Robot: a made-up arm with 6 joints. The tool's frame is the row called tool.
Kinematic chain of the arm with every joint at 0, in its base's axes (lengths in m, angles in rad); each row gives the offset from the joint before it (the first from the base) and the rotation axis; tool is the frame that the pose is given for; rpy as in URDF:
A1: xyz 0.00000 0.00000 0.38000 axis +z
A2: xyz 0.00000 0.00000 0.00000 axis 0 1 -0.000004
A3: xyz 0.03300 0.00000 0.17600 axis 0 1 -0.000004
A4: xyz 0.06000 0.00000 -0.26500 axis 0 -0.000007 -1
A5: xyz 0.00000 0.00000 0.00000 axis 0 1 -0.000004
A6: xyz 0.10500 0.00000 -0.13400 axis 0 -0.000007 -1
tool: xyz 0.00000 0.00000 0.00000 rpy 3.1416 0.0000 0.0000
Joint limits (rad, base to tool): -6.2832..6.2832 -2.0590..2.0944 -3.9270..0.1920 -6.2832..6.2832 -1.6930..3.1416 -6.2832..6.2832
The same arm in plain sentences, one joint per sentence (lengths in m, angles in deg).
The arm has six revolute joints in a row. What follows holds with every joint at zero, and every direction is one of the base frame's.
The first joint lies 0.38 m along +z from the base frame's origin and turns about +z, from -360 to 360 deg.
The second joint lies at the same point as the first joint and turns about +y, from -117.97 to 120 deg.
The third joint lies 0.033 m along +x and 0.176 m along +z from the second joint and turns about +y, from -225 to 11 deg.
The fourth joint lies 0.06 m along +x and 0.265 m along -z from the third joint and turns about -z, from -360 to 360 deg.
The fifth joint lies at the same point as the fourth joint and turns about +y, from -97 to 180 deg.
The sixth joint lies 0.105 m along +x and 0.134 m along -z from the fifth joint and turns about -z, from -360 to 360 deg.
The tool frame, which is the frame that the pose is given for, lies at the same point as the sixth joint; its axes are the base frame's turned by roll -180, pitch 0 and yaw 0 deg (as in URDF: about the fixed x, then y, then z).

